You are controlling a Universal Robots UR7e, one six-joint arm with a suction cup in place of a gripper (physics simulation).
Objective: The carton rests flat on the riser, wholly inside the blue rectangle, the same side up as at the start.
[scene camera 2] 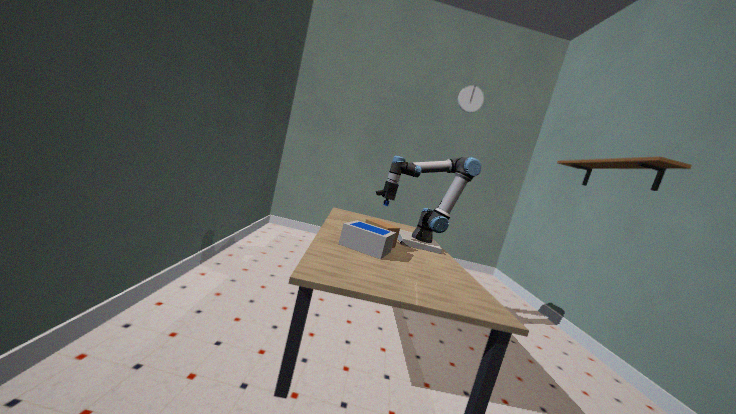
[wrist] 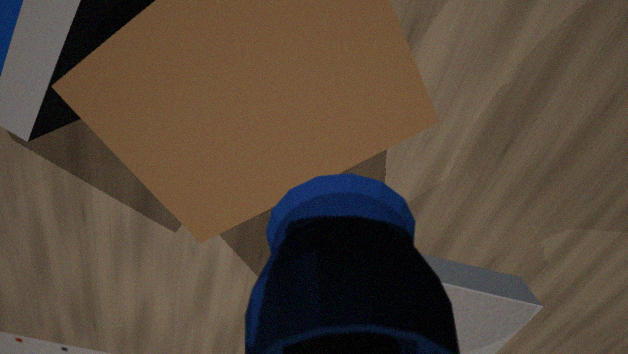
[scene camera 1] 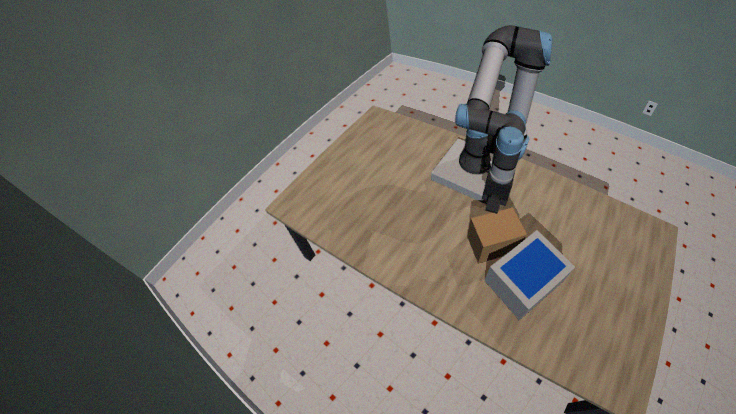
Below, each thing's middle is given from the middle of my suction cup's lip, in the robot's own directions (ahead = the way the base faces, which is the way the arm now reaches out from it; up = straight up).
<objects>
Now: suction cup 190 mm above the brown carton (scene camera 1: 491,236) and 40 mm to the right of it. The rest, counted from my suction cup: grey riser (scene camera 2: 377,242) 200 mm to the left, 190 mm below, 120 mm ahead.
</objects>
